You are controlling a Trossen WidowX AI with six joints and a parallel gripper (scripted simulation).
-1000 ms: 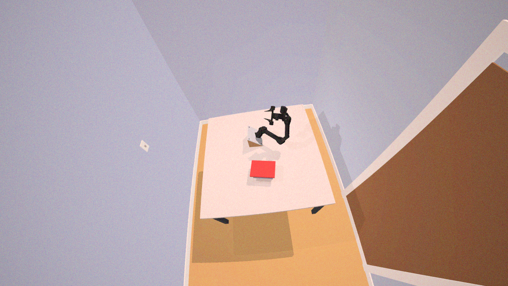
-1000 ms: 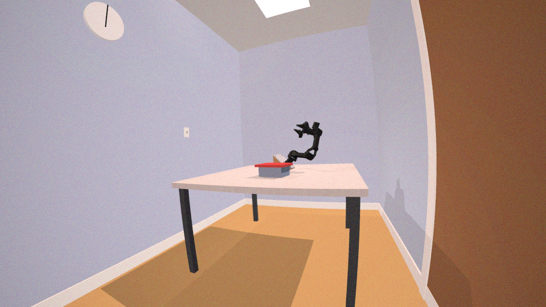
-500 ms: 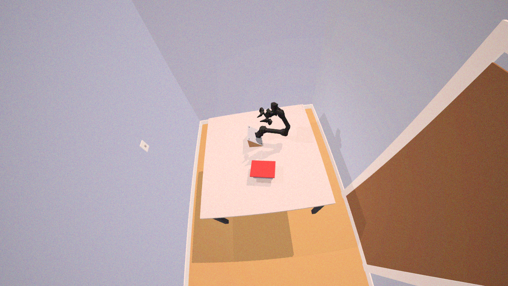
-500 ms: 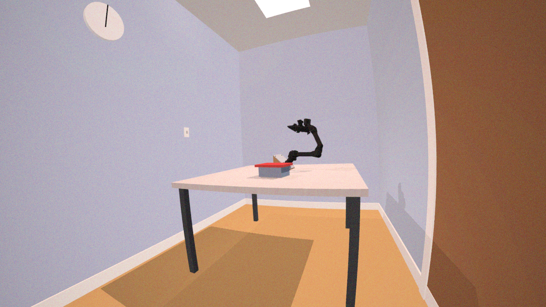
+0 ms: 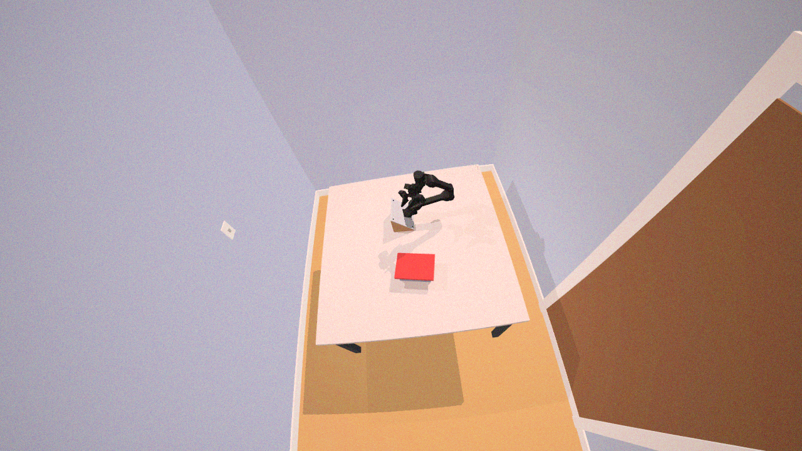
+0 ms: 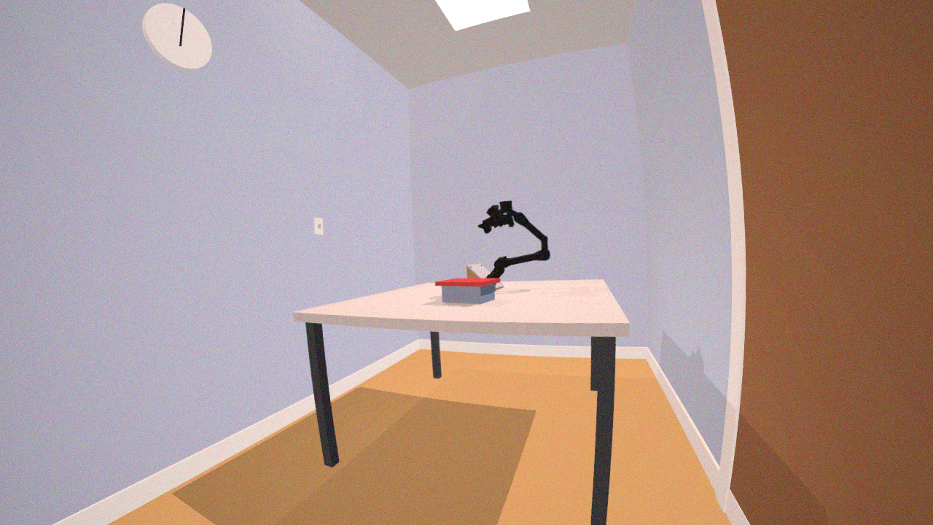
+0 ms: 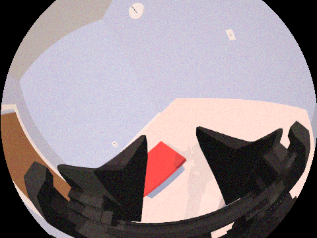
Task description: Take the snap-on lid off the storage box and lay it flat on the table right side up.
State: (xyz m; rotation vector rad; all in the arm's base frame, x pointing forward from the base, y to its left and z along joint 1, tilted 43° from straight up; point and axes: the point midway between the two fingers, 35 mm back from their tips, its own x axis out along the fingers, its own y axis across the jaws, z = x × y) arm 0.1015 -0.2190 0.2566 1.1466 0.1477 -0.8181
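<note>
Right now the red lid is 28 cm below my gripper tip, 26 cm ahead of it and 2 cm to the right of it. Round my gripper tip: storage box (32 cm below, 26 cm ahead, 2 cm to the right).
</note>
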